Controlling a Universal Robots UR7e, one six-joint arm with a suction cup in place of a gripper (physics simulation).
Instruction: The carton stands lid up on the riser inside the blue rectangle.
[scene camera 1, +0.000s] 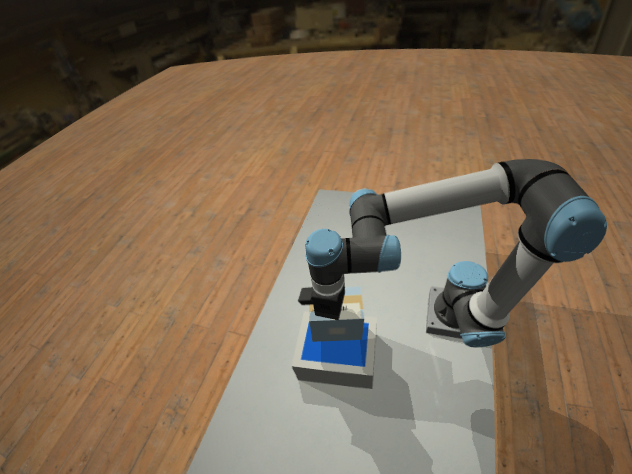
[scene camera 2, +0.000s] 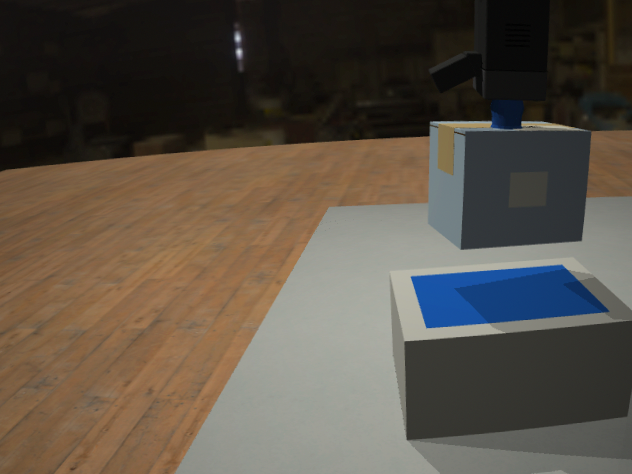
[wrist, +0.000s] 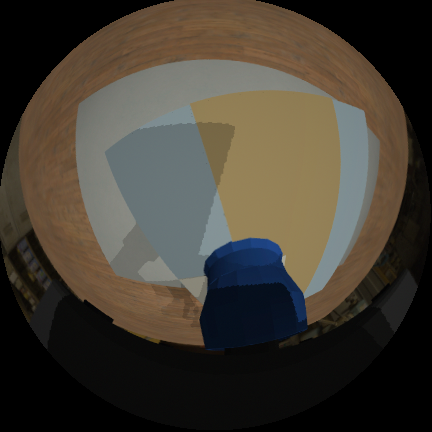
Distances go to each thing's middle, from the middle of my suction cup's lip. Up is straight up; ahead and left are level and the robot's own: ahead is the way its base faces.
Scene:
The carton (scene camera 2: 488, 187) lies 7 cm below my suction cup and 2 cm to the right of it. Round my suction cup: riser (scene camera 2: 486, 348) (26 cm below).

